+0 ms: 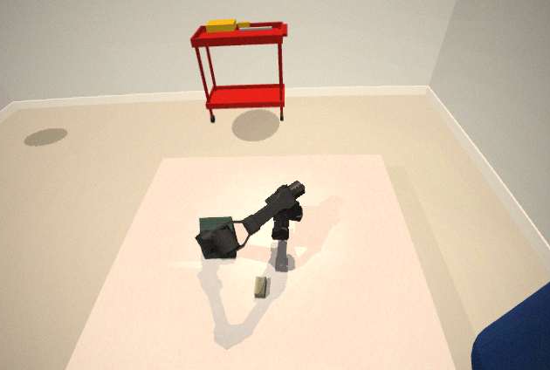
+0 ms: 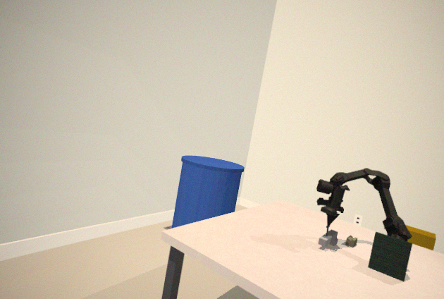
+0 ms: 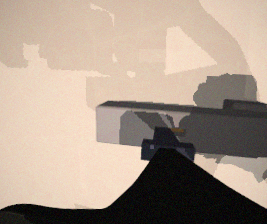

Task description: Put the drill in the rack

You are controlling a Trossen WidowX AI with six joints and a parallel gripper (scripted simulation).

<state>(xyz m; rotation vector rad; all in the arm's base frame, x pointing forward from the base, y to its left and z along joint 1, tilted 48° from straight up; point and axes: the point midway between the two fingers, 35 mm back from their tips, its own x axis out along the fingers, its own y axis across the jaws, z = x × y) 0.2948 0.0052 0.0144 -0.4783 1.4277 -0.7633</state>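
My gripper tip is now 3 cm above the dark blue key. The rest, counted from my gripper tip: olive rack: 11 cm behind, 19 cm to the right, 10 cm below; grey block: 1 cm behind, 4 cm to the right, 8 cm below; tan drill: 1 cm behind, 6 cm to the right, 7 cm below.
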